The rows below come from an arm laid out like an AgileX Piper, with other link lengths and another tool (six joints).
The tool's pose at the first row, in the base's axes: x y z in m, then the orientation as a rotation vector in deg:
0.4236 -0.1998 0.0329 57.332 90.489 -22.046
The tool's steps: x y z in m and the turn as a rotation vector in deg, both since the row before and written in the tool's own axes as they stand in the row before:
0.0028 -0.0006 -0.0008 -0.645 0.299 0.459
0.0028 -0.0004 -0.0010 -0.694 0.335 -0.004
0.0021 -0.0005 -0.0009 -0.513 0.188 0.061
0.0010 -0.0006 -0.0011 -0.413 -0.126 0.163
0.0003 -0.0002 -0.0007 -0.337 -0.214 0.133
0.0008 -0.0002 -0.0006 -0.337 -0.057 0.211
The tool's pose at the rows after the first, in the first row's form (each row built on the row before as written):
0.4227 -0.1985 0.0304 57.284 90.535 -21.065
0.4219 -0.1969 0.0280 56.857 90.867 -20.346
0.4210 -0.1957 0.0262 56.570 91.022 -19.797
0.4199 -0.1949 0.0254 56.339 90.833 -19.400
0.4193 -0.1944 0.0253 56.116 90.578 -19.126
0.4188 -0.1938 0.0247 56.000 90.423 -18.729

